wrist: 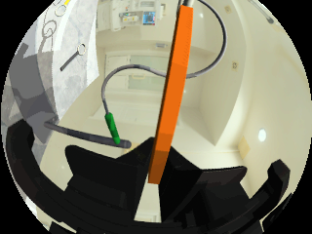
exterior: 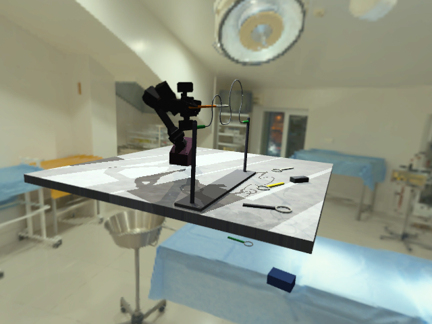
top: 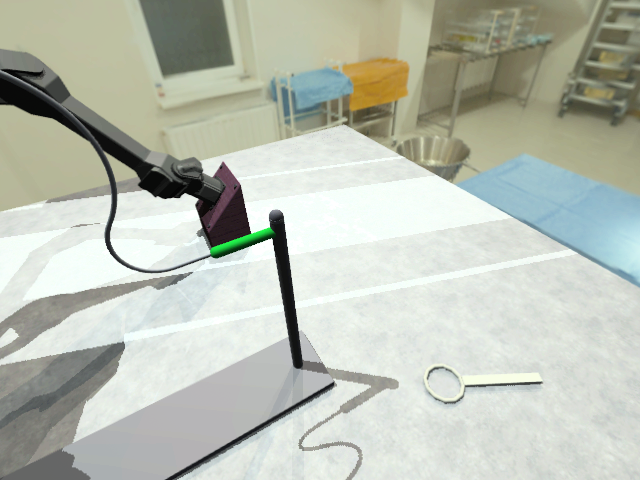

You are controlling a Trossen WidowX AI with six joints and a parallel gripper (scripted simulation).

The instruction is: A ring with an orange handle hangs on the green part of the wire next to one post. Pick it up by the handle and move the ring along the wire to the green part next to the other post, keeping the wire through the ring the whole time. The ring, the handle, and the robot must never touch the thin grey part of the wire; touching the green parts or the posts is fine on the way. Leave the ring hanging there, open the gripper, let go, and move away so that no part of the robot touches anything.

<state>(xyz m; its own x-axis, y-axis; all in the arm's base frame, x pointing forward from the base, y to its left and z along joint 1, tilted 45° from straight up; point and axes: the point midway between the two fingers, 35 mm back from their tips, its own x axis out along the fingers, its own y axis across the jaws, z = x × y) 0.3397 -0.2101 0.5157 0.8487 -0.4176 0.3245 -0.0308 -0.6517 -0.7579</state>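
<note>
My gripper tip is now 10 cm to the right of the ring with orange handle, 2 cm short of it and 1 cm below it. From my gripper tip the other things lie so: black block (50 cm to the left, 36 cm ahead, 34 cm below).
</note>
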